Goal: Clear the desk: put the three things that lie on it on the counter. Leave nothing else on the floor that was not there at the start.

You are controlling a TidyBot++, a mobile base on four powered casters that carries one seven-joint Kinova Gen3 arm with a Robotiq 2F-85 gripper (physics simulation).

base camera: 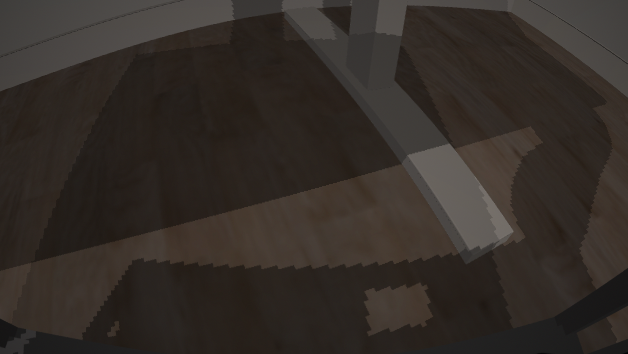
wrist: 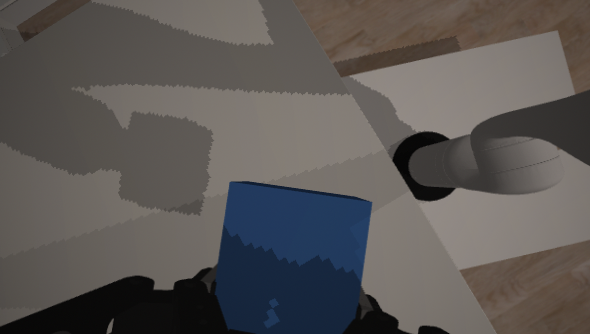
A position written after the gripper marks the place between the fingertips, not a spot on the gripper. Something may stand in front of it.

Labels:
The gripper shows in the wrist view [286,290]; in the base camera view it is out of frame. A blue block shows in the wrist view [286,253]; in the base camera view it is out of frame.

